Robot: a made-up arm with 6 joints.
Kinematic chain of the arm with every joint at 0, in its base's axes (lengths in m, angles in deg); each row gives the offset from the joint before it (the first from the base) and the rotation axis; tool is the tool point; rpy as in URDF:
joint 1: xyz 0 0 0.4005 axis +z
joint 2: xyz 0 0 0 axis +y
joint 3: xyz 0.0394 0 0.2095 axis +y
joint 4: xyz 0.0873 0 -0.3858 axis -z
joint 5: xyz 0 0 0 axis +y
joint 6: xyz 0.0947 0 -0.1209 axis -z
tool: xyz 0 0 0 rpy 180 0 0
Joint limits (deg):
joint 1: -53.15..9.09
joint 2: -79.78..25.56
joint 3: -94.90..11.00
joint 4: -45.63..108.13
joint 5: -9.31..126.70
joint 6: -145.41..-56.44
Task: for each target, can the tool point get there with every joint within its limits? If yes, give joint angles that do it. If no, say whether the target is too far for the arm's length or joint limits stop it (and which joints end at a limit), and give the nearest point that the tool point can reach.
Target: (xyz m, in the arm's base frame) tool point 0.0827 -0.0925 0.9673
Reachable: yes | joints -43.86 -68.73 -67.69 61.76 34.09 -94.09
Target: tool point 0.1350 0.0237 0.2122
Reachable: yes | joints -3.63 -38.70 0.05 12.95 107.48 -102.81
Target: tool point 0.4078 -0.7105 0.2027
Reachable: no: too far | nearest point 0.3321 -0.5074 0.3146 | short by 0.244 m
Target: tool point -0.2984 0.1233 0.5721
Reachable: no: joint limits stop it (at a limit: joint 1, joint 2, joint 3, joint 5) | nearest point -0.2686 0.1125 0.8721 | short by 0.302 m
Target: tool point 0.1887 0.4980 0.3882
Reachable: no: joint limits stop it (at a limit: joint 1, joint 5) | nearest point 0.2374 0.1935 0.3882 | short by 0.308 m
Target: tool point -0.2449 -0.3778 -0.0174
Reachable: no: joint limits stop it (at a limit: joint 1, joint 2, joint 5) | nearest point 0.0002 -0.1884 0.0745 | short by 0.323 m
